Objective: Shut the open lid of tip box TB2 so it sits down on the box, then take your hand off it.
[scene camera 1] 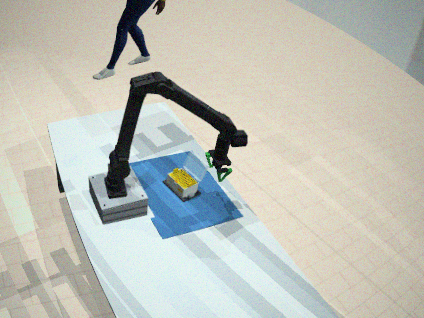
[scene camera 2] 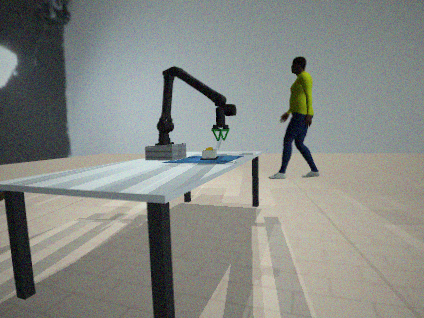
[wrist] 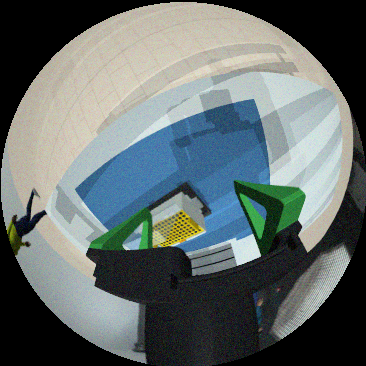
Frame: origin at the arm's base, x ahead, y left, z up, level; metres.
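Seen in the pictures: gripper, fingertip midpoint: (scene camera 1: 215, 174) (scene camera 2: 221, 140) (wrist: 189, 199); arm's base at its link origin: (scene camera 1: 115, 187) (scene camera 2: 164, 144).
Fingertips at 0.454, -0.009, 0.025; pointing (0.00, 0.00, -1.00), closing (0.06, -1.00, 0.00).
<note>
Offsets run from my fingertips to a thing's top centre, as dx, dy, dz. "spot": to the spot under its first point. Level surfaces: height alone.
The tip box @(spot: -0.098, +0.010, -0.102) (scene camera 1: 190, 192) (scene camera 2: 209, 154) (wrist: 176, 202), white with a yellow tip rack on top, sits upright in a dark holder on the blue mat. No TB2 label is readable. Its clear lid @(-0.059, +0.090, +0.031) (scene camera 1: 195, 167) (scene camera 2: 218, 145) stands open, tilted up and outward on the side away from the arm's base; it is hard to make out in the wrist view. My gripper (scene camera 1: 215, 172) (scene camera 2: 221, 139) (wrist: 189, 199) is open and empty, its green fingers pointing down. It hangs close above the lid's raised edge in scene camera 2; whether they touch cannot be told.
The arm's grey base block (scene camera 1: 119, 199) (scene camera 2: 165, 151) (wrist: 214, 259) stands on the table @(dz -0.125) (scene camera 1: 150, 280) (scene camera 2: 85, 183) beside the blue mat @(dz -0.123) (scene camera 1: 220, 212) (scene camera 2: 231, 159) (wrist: 150, 150). A person (scene camera 1: 132, 32) (scene camera 2: 302, 102) (wrist: 24, 227) is on the floor beyond the table.
</note>
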